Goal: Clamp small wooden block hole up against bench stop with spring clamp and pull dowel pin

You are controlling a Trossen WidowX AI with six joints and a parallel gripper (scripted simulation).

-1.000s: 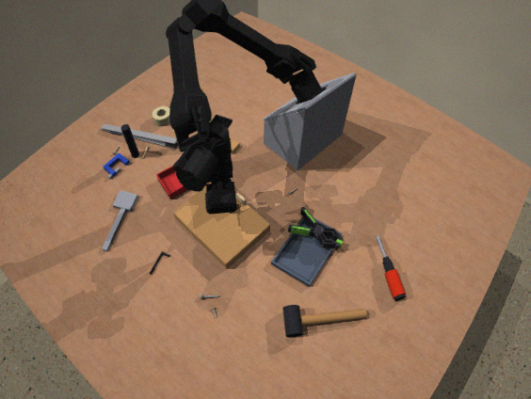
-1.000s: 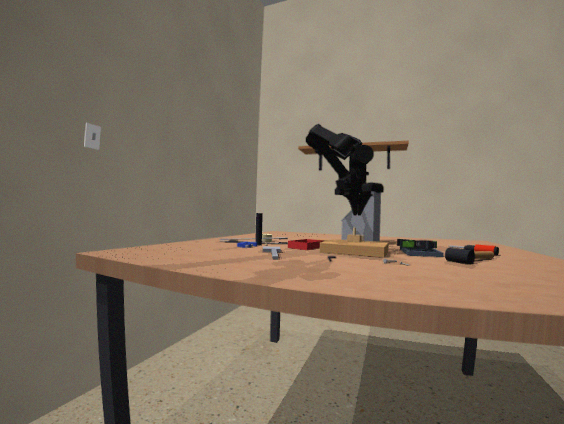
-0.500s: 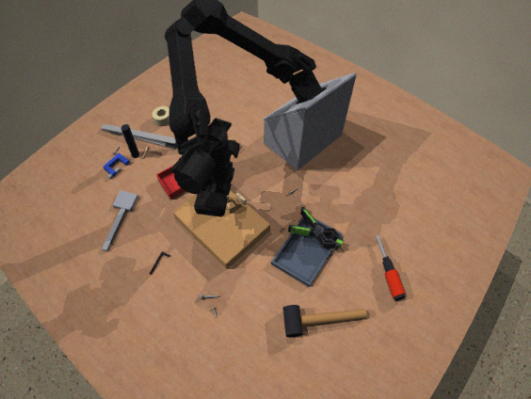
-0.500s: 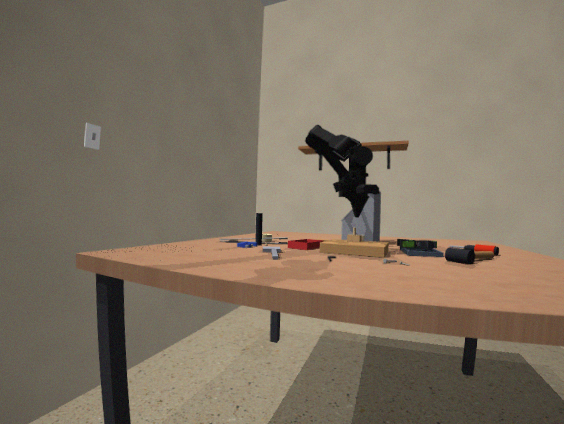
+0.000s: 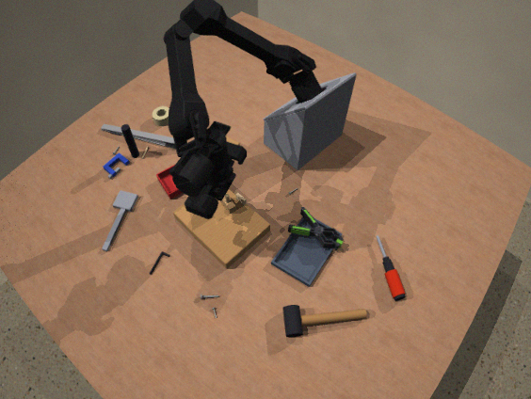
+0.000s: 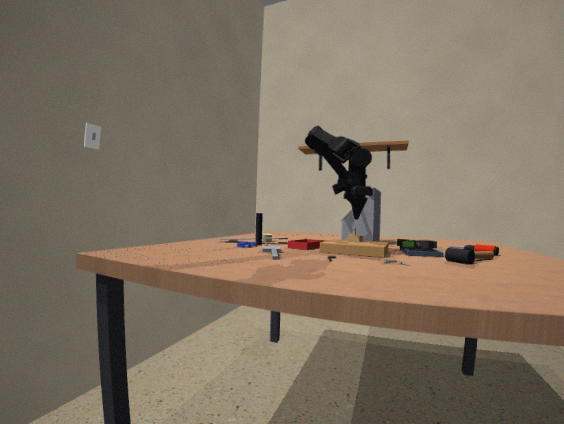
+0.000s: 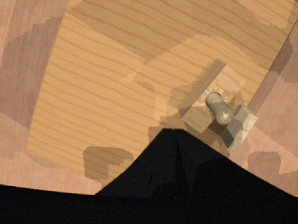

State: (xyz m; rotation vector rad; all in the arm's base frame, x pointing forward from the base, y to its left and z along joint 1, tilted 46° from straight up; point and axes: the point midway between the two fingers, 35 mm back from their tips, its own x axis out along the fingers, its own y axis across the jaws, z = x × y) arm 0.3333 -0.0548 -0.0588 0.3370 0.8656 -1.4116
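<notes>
The dowel pin is 90 mm below my hand, 30 mm behind it and 10 mm to the right of it. Round my hand: small wooden block (100 mm below, 30 mm behind, 10 mm to the right); wooden board (130 mm below, 10 mm ahead); bench stop (100 mm below, 60 mm behind).
</notes>
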